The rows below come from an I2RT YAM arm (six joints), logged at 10 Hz.
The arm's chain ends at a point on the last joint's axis. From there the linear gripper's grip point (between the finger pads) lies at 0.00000 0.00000 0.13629 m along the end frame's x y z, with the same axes.
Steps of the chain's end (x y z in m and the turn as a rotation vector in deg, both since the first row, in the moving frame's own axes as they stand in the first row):
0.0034, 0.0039, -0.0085, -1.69, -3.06, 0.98
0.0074, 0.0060, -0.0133, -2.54, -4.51, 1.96
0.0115, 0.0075, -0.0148, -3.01, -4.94, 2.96
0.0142, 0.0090, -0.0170, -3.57, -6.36, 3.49
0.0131, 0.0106, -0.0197, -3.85, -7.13, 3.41
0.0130, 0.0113, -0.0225, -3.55, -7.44, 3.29
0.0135, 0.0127, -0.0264, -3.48, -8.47, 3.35
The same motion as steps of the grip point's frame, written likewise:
-0.0039, 0.0079, -0.0088, -1.69, -3.06, 0.98
-0.0034, 0.0118, -0.0139, -2.54, -4.51, 1.96
-0.0004, 0.0143, -0.0155, -3.01, -4.94, 2.96
-0.0011, 0.0170, -0.0181, -3.57, -6.36, 3.49
-0.0041, 0.0192, -0.0211, -3.85, -7.13, 3.41
-0.0049, 0.0192, -0.0239, -3.55, -7.44, 3.29
-0.0068, 0.0204, -0.0281, -3.48, -8.47, 3.35

